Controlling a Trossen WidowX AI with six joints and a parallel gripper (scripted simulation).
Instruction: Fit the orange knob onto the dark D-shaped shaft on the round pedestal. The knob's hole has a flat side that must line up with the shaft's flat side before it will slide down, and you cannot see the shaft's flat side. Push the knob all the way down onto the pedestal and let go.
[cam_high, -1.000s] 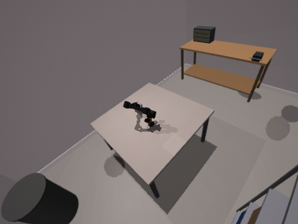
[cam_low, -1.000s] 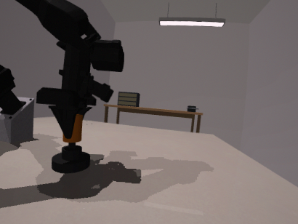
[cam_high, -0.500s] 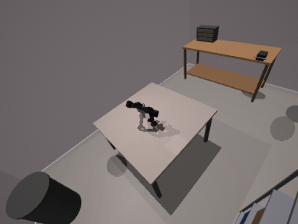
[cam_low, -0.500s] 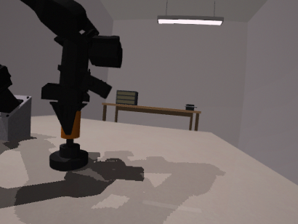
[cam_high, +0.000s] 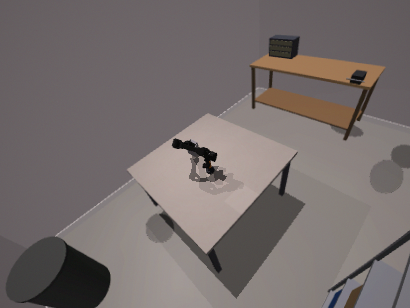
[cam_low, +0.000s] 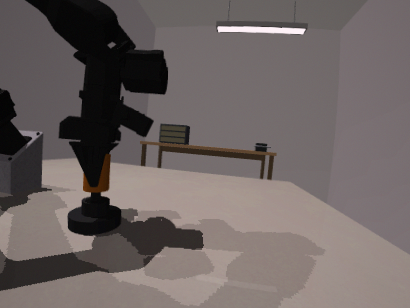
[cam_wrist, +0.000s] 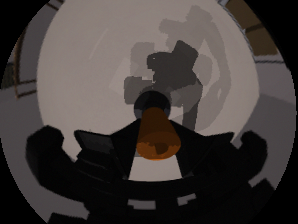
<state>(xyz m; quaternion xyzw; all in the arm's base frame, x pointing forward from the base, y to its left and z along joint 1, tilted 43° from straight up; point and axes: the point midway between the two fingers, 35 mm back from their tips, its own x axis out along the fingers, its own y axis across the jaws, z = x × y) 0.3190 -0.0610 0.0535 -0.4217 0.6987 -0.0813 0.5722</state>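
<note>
Right now my gripper tip is 2 cm below the orange knob. From my gripper tip the other things lie so: dark shaft: 4 cm below.
</note>
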